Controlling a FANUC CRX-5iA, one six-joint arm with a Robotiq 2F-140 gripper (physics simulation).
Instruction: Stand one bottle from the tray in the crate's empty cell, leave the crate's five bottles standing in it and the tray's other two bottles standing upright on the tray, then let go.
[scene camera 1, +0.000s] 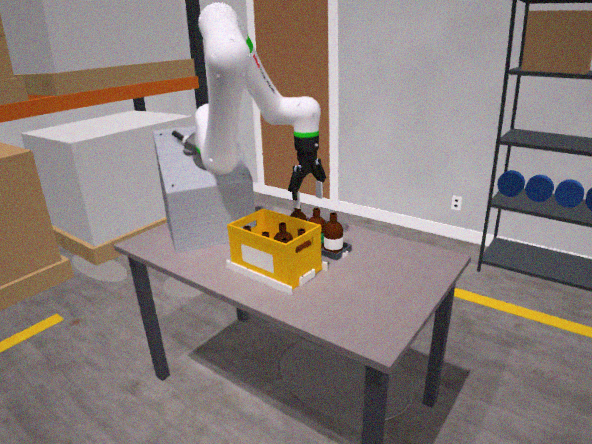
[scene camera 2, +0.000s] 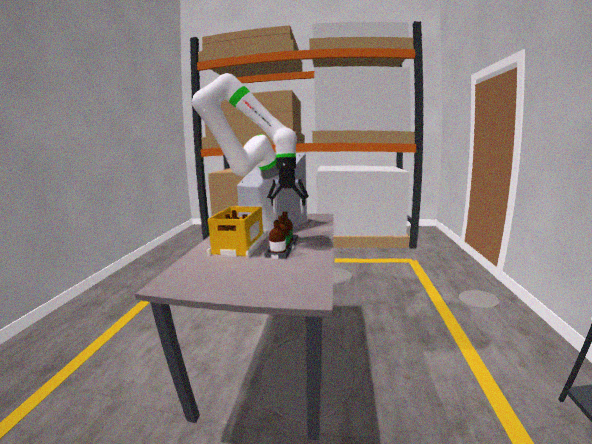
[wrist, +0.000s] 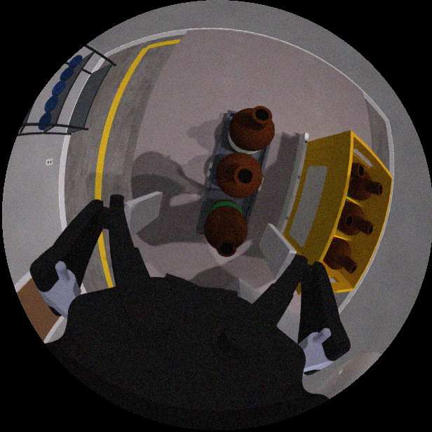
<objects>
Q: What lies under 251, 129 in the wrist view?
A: A white-labelled bottle.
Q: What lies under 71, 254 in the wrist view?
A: My gripper.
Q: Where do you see my gripper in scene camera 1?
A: At 308, 202
</objects>
